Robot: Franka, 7 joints.
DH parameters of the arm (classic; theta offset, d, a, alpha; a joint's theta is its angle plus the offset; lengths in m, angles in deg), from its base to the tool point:
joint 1: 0 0.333 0 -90
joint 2: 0 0 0 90
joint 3: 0 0.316 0.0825 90
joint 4: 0 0 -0.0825 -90
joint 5: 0 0.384 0 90
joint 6: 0 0 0.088 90
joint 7: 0 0.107 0 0
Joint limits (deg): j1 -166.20..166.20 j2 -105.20..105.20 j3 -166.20..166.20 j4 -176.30..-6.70 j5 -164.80..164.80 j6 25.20..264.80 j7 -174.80..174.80
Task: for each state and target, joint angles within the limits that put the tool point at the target. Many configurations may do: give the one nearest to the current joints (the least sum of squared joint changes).
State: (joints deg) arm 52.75 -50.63 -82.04 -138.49 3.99 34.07 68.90
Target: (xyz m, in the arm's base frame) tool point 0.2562 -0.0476 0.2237
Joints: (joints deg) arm 81.05 -63.66 -107.18 -143.81 -8.27 59.22 68.90
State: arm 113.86 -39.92 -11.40 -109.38 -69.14 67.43 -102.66
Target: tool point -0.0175 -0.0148 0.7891
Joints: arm 115.10 -73.86 18.49 -119.80 -57.98 50.91 -102.66
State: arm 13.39 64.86 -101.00 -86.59 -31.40 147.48 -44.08
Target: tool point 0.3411 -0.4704 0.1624
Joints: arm 15.89 75.90 -69.00 -117.75 -32.04 143.80 -44.08
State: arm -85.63 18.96 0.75 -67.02 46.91 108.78 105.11
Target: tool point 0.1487 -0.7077 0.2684
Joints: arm -83.18 43.52 1.19 -78.37 46.07 109.29 105.11
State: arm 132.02 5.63 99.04 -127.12 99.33 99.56 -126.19
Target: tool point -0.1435 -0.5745 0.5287
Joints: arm 138.82 -5.39 107.37 -112.51 102.80 103.20 -126.19
